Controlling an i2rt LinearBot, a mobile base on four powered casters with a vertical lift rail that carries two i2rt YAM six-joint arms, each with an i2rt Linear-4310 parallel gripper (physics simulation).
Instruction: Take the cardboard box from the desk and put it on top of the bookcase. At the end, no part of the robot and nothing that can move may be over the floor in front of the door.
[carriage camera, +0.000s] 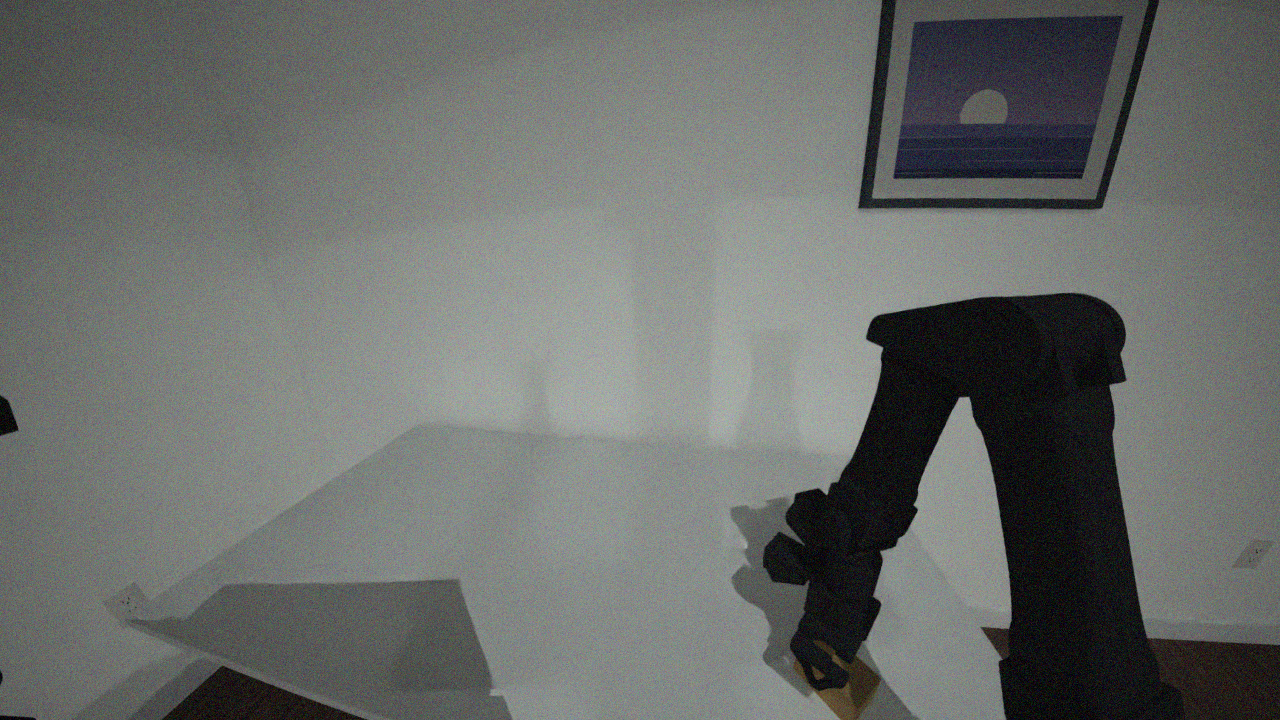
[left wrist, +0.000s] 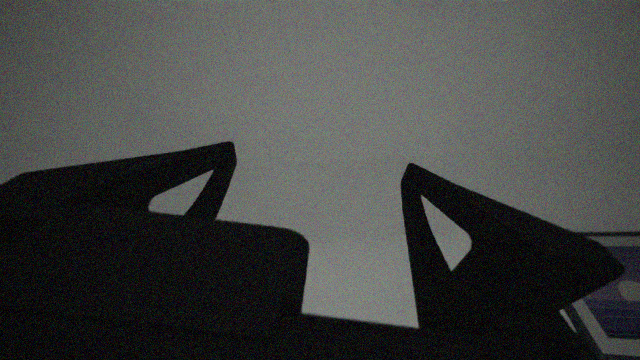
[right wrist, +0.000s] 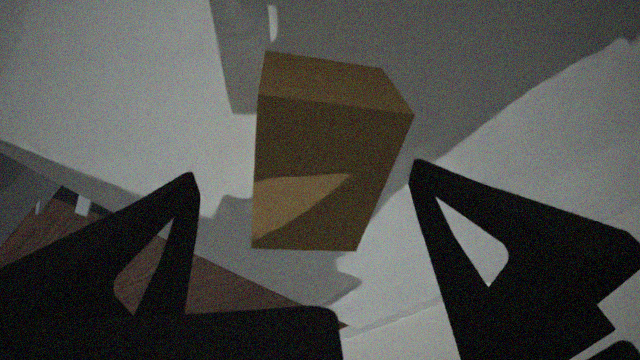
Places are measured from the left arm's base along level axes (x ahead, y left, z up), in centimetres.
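Pixels of known places: left gripper, fingertip midpoint: (left wrist: 319, 162); right gripper, fingertip midpoint: (carriage camera: 828, 659) (right wrist: 306, 177).
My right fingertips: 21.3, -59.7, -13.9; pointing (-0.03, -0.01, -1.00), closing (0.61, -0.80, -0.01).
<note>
Ahead of a thing's pixels: the offset from my right fingertips to its top centre, as dx, dy, dz. Level surfaces: height alone.
The brown cardboard box @(-0.6, -1.2, -0.2) (carriage camera: 861, 687) (right wrist: 325, 140) sits on the white desk @(dz -5.2) (carriage camera: 581, 617) (right wrist: 125, 100). In the carriage view it is at the bottom right, partly hidden by the right gripper. My right gripper (carriage camera: 827, 671) (right wrist: 306, 177) is open above the box. In the right wrist view the box shows between and beyond the fingertips, nearer the middle, with a gap to each finger. My left gripper (left wrist: 319, 162) is open and empty, facing the bare wall. The bookcase and the door do not show in these views.
A framed sunset picture (carriage camera: 993, 98) (left wrist: 615, 290) hangs on the wall at the right. Dark wooden floor @(dz -77.2) (carriage camera: 1226, 676) (right wrist: 230, 287) shows past the desk's edges. Wall sockets @(+22.9, -172.1, -31.5) (carriage camera: 1253, 553) @(+40.9, +177.4, -31.5) (carriage camera: 127, 601) are low on the wall. A grey shadow lies across part of the desk.
</note>
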